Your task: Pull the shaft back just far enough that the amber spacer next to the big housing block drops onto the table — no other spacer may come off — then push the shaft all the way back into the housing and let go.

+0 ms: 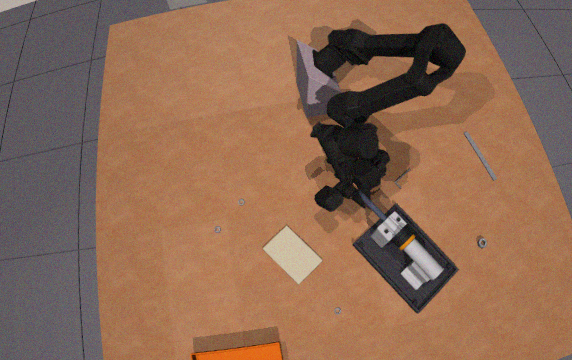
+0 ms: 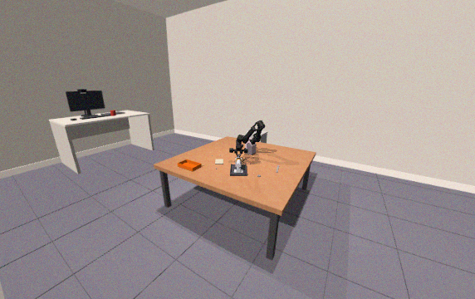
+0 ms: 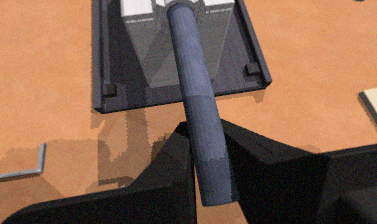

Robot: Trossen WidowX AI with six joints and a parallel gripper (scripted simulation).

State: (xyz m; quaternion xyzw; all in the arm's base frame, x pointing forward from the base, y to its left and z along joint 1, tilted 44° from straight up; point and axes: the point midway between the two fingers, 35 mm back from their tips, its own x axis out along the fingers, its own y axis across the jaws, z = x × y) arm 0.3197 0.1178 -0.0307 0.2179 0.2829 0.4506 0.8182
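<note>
Now: gripper tip 40 mm short of the shaft, 30 mm to the right of it and 20 mm below it. Also, from my gripper tip: amber spacer 100 mm ahead, 80 mm to the left, 20 mm above; then metal bar 360 mm to the left, 140 mm behind, 50 mm below; then cream pad 170 mm to the right, 90 mm ahead, 50 mm below.
</note>
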